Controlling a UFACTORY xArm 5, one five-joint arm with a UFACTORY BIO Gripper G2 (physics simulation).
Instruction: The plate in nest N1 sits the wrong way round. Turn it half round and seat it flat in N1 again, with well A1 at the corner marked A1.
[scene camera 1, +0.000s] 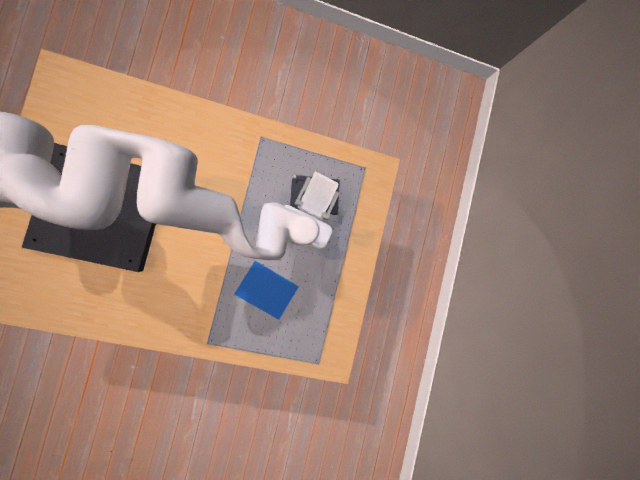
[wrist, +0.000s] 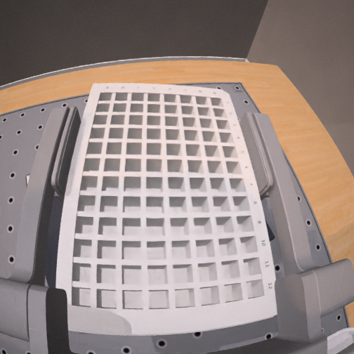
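Note:
The white well plate (scene camera 1: 320, 192) (wrist: 159, 172) is held between the fingers of my gripper (scene camera 1: 318, 196) (wrist: 162, 152), which is shut on its two long sides. In the scene view the plate is raised and turned at an angle over the dark nest (scene camera 1: 297, 187) (wrist: 52, 237), whose corners show around it. In the wrist view the wells face up, the numbers run down the right side with 12 nearest, and a cut corner is at the far right. The small letters at the far edge are hard to read. The nest's A1 mark cannot be made out.
The nest stands on a grey perforated board (scene camera 1: 310, 341) (wrist: 20, 132) on the wooden table (scene camera 1: 191, 124) (wrist: 295, 130). A blue rectangular block (scene camera 1: 266, 290) lies angled on the board. The arm's black base plate (scene camera 1: 93, 248) is at the left. Walls stand beyond the table.

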